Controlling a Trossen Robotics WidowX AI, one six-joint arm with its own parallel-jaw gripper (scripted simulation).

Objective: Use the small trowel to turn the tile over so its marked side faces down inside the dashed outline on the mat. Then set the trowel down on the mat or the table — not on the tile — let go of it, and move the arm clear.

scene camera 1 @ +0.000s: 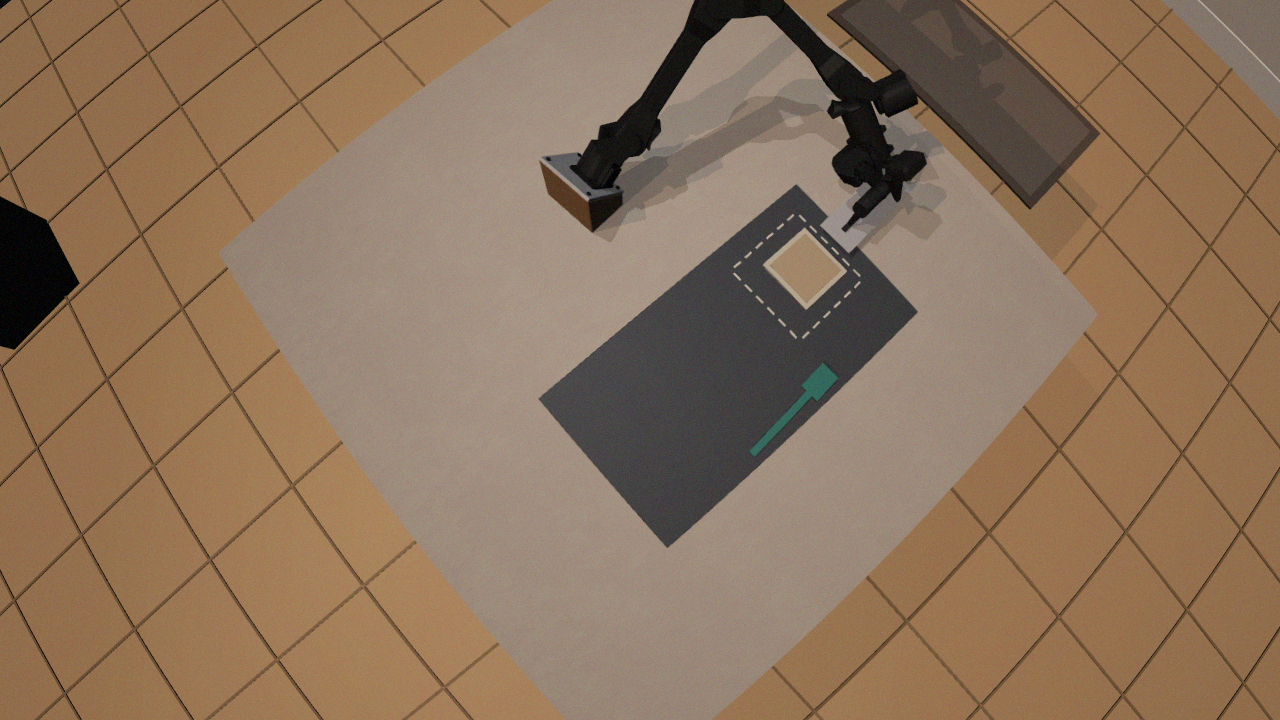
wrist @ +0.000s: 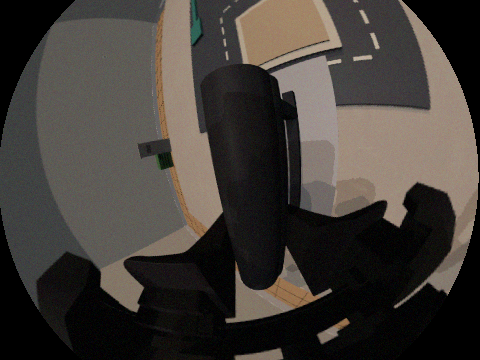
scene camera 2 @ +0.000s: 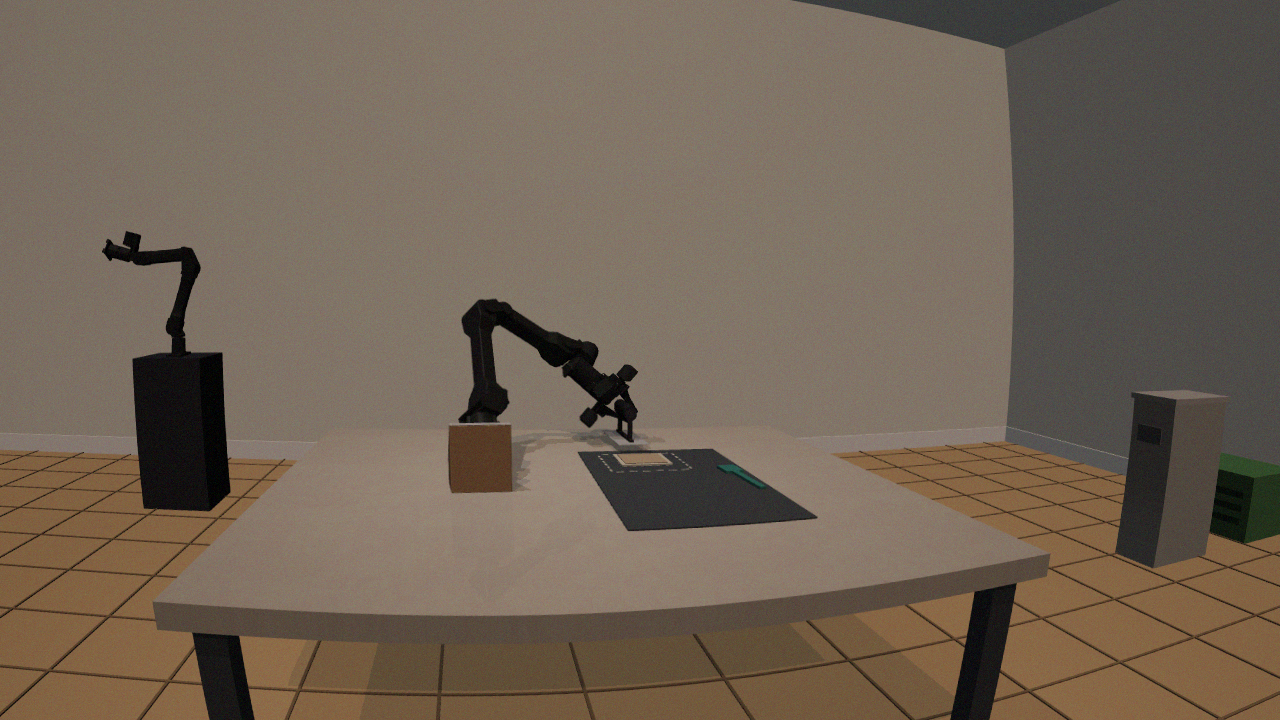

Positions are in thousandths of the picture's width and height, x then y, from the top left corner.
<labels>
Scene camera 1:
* my gripper: 696, 277
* square tile: 629, 372
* green trowel: 643, 526
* dark mat: 521, 569
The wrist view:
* my gripper: 522, 576
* dark mat: 826, 210
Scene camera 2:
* my gripper: 494, 580
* dark mat: 550, 688
</labels>
